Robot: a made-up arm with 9 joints. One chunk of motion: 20 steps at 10 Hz.
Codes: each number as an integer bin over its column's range. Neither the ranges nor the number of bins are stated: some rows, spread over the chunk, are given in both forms.
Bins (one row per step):
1: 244 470 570 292 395 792 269 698 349
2: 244 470 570 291 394 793 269 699 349
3: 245 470 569 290 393 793 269 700 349
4: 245 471 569 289 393 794 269 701 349
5: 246 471 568 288 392 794 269 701 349
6: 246 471 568 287 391 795 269 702 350
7: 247 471 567 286 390 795 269 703 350
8: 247 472 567 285 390 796 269 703 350
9: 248 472 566 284 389 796 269 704 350
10: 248 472 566 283 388 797 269 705 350
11: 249 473 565 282 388 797 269 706 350
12: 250 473 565 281 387 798 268 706 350
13: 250 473 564 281 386 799 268 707 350
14: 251 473 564 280 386 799 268 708 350
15: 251 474 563 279 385 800 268 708 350
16: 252 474 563 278 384 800 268 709 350
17: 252 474 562 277 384 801 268 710 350
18: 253 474 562 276 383 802 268 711 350
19: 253 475 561 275 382 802 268 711 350
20: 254 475 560 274 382 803 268 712 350
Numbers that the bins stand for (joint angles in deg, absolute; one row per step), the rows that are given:
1: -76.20 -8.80 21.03 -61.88 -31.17 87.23 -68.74 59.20 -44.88
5: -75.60 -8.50 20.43 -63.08 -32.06 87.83 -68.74 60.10 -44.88
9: -75.01 -8.20 19.83 -64.27 -32.96 88.43 -68.74 60.99 -44.59
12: -74.41 -7.90 19.53 -65.17 -33.55 89.02 -69.04 61.59 -44.59
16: -73.81 -7.61 18.94 -66.06 -34.45 89.62 -69.04 62.48 -44.59
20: -73.22 -7.31 18.04 -67.25 -35.04 90.52 -69.04 63.38 -44.59
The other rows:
2: -76.20 -8.80 21.03 -62.18 -31.46 87.53 -68.74 59.50 -44.88
3: -75.90 -8.80 20.73 -62.48 -31.76 87.53 -68.74 59.80 -44.88
4: -75.90 -8.50 20.73 -62.78 -31.76 87.83 -68.74 60.10 -44.88
6: -75.60 -8.50 20.43 -63.38 -32.36 88.13 -68.74 60.39 -44.59
7: -75.31 -8.50 20.13 -63.67 -32.66 88.13 -68.74 60.69 -44.59
8: -75.31 -8.20 20.13 -63.97 -32.66 88.43 -68.74 60.69 -44.59
10: -75.01 -8.20 19.83 -64.57 -33.25 88.73 -68.74 61.29 -44.59
11: -74.71 -7.90 19.53 -64.87 -33.25 88.73 -68.74 61.59 -44.59
13: -74.41 -7.90 19.24 -65.17 -33.85 89.32 -69.04 61.88 -44.59
14: -74.11 -7.90 19.24 -65.46 -33.85 89.32 -69.04 62.18 -44.59
15: -74.11 -7.61 18.94 -65.76 -34.15 89.62 -69.04 62.18 -44.59
17: -73.81 -7.61 18.64 -66.36 -34.45 89.92 -69.04 62.78 -44.59
18: -73.52 -7.61 18.64 -66.66 -34.74 90.22 -69.04 63.08 -44.59
19: -73.52 -7.31 18.34 -66.95 -35.04 90.22 -69.04 63.08 -44.59

